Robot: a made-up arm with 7 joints. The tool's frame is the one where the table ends. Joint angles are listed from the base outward.
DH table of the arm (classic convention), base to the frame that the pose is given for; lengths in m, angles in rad. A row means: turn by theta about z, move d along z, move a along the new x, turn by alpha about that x. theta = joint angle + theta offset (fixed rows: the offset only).
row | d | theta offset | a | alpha
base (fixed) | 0 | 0 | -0.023 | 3.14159
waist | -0.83 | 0 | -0.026 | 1.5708
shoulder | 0.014 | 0 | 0.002 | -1.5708
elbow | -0.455 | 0 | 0.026 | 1.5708
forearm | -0.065 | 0 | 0.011 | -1.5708
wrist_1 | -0.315 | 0 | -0.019 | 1.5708
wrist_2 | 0.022 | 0 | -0.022 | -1.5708
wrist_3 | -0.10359 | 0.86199 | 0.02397 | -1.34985
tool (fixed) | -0.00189 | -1.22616 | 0 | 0
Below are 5 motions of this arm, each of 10 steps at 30 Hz.
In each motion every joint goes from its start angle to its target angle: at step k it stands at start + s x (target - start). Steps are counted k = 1, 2, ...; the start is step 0. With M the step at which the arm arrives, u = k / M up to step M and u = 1 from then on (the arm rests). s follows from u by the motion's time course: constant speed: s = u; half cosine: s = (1 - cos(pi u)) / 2; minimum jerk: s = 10 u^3 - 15 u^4 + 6 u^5.
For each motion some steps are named. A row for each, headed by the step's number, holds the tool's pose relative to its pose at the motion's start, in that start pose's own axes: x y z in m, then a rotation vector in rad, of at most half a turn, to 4 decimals.
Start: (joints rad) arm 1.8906 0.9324 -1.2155 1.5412 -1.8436 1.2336 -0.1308
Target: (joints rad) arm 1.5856 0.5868 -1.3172 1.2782 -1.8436 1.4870 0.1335
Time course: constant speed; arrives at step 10
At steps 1, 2, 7, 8, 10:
1: -0.0234 0.0196 -0.0090 0.0508 -0.0330 -0.0556
2: -0.0461 0.0408 -0.0176 0.0990 -0.0687 -0.1122
7: -0.1419 0.1692 -0.0571 0.2987 -0.2878 -0.4034
8: -0.1568 0.1986 -0.0644 0.3296 -0.3396 -0.4622
10: -0.1813 0.2605 -0.0789 0.3817 -0.4511 -0.5788

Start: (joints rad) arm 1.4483 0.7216 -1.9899 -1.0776 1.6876 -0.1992 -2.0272
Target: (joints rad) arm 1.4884 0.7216 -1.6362 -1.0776 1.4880 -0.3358 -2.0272
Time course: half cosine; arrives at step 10
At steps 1, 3, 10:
1: -0.0011 -0.0020 -0.0029 -0.0050 -0.0089 0.0059
3: -0.0081 -0.0174 -0.0245 -0.0417 -0.0753 0.0485
10: -0.0147 -0.0852 -0.1184 -0.2003 -0.3783 0.2134

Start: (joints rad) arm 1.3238 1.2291 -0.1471 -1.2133 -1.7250 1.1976 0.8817
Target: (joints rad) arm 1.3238 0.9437 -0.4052 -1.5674 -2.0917 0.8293 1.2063
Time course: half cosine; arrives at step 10
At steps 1, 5, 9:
1: -0.0038 -0.0058 0.0051 0.0190 0.0090 0.0186
5: -0.0594 -0.1322 0.0858 0.3621 0.1940 0.3744
9: -0.0779 -0.2686 0.1303 0.6443 0.3984 0.7184

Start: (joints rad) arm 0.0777 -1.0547 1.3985 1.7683 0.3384 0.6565 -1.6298
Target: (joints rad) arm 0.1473 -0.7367 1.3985 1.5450 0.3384 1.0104 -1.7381
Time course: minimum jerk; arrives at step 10
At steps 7, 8, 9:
7: 0.0683 -0.0205 -0.0644 0.0828 0.2790 0.1029
8: 0.0771 -0.0208 -0.0735 0.0896 0.3146 0.1178
9: 0.0813 -0.0208 -0.0779 0.0925 0.3313 0.1249

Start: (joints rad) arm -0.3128 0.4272 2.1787 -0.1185 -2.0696 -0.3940 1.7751
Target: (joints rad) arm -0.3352 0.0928 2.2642 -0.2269 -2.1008 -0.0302 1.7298
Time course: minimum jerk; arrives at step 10
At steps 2, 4, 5, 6, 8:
2: -0.0010 0.0116 0.0066 -0.0012 0.0022 0.0067
4: -0.0024 0.0629 0.0369 -0.0049 0.0094 0.0371
5: -0.0005 0.0982 0.0587 -0.0059 0.0117 0.0586
6: 0.0038 0.1326 0.0807 -0.0059 0.0117 0.0801
8: 0.0140 0.1799 0.1122 -0.0043 0.0074 0.1104

